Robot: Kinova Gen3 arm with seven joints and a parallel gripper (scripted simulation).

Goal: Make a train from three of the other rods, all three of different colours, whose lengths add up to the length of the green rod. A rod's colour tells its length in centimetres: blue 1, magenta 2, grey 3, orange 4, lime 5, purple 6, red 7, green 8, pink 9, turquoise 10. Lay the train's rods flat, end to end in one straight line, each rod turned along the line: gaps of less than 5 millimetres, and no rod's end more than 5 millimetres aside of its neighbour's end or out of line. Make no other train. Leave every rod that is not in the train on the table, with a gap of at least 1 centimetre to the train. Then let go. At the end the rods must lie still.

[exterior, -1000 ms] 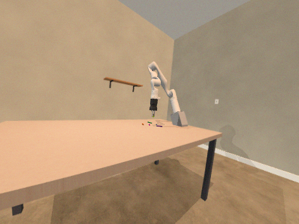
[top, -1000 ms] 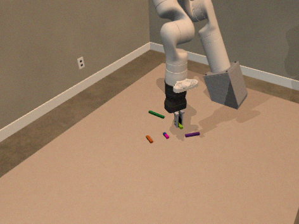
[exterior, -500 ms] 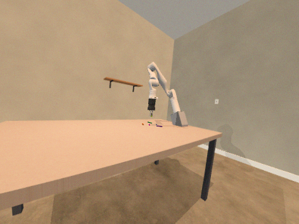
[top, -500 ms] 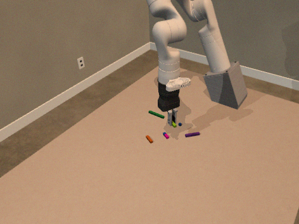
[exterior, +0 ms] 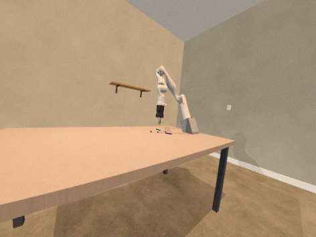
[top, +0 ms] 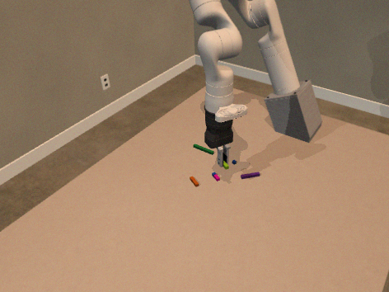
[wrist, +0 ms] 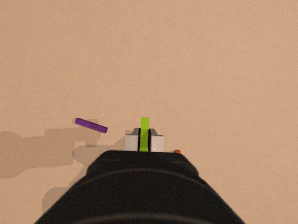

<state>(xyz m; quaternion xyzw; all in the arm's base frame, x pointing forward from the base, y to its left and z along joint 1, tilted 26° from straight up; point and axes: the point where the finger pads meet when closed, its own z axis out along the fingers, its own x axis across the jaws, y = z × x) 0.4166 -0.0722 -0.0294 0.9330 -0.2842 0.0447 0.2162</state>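
My hand is 20 mm past the magenta rod, 30 mm to the left of it and 100 mm above it. Round my hand: orange rod 20 mm ahead, 90 mm to the right, 100 mm below; lime rod 10 mm below; purple rod 80 mm behind, 60 mm to the left, 100 mm below.
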